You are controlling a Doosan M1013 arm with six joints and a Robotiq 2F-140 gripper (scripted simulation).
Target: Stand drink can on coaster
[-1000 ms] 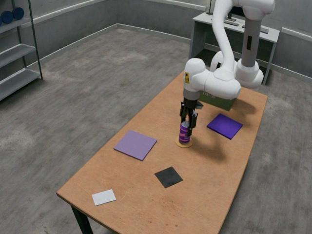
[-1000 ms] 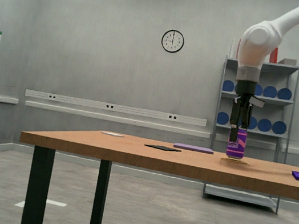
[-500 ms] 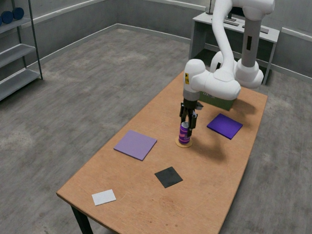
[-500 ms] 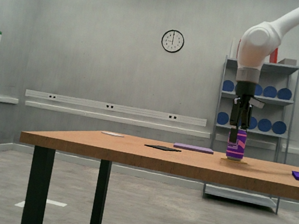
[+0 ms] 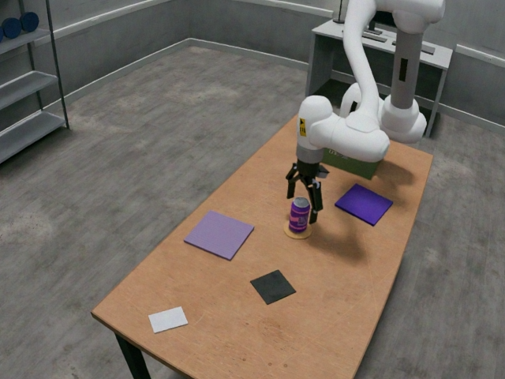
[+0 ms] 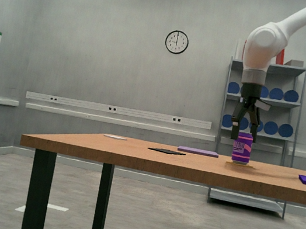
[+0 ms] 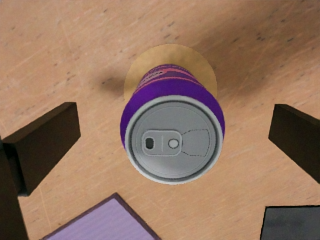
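Right now my hand is 40 mm above the purple drink can. Round my hand: round cork coaster 100 mm below; light purple square mat 220 mm to the right, 180 mm ahead, 100 mm below; black square coaster 290 mm ahead, 100 mm below, 60 mm to the left.
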